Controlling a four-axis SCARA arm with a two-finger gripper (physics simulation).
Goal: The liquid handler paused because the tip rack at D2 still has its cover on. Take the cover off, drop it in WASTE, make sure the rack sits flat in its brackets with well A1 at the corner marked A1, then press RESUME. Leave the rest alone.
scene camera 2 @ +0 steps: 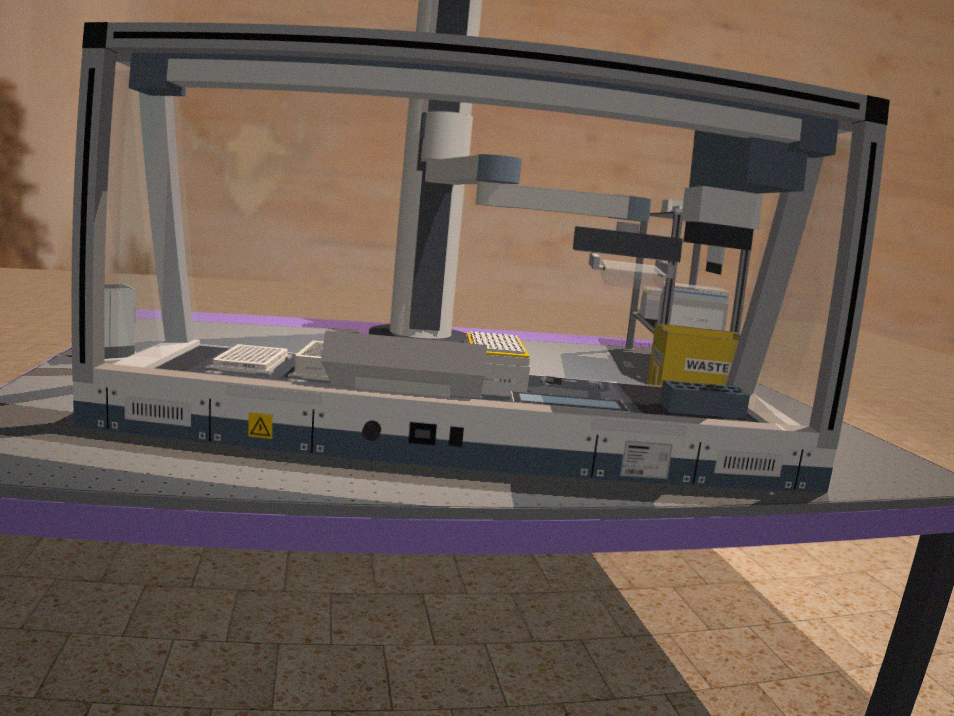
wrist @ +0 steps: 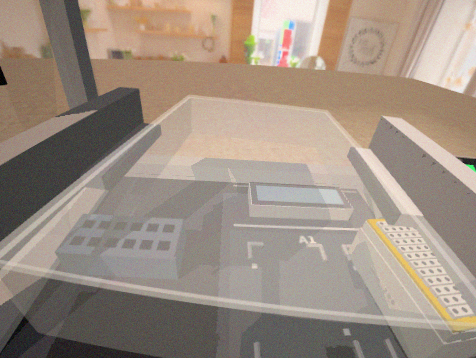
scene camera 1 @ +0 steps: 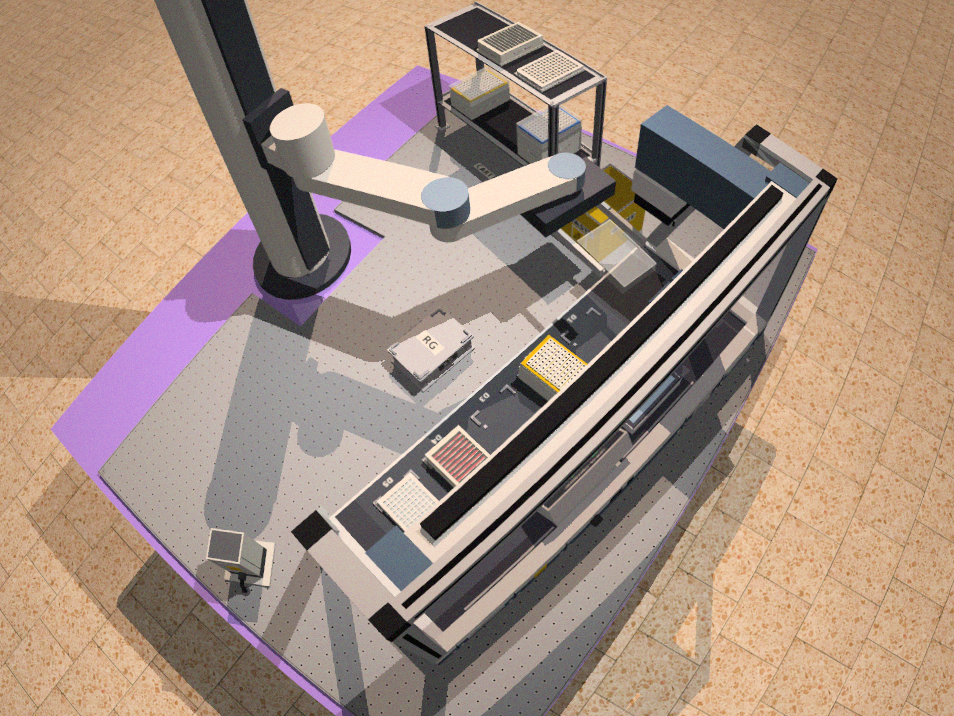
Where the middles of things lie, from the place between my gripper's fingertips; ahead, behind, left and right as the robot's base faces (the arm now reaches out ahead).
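There's a yellow WASTE bin (scene camera 1: 622, 202) here, and my gripper is 22 cm to the right of it, 15 cm past it and 18 cm above it.
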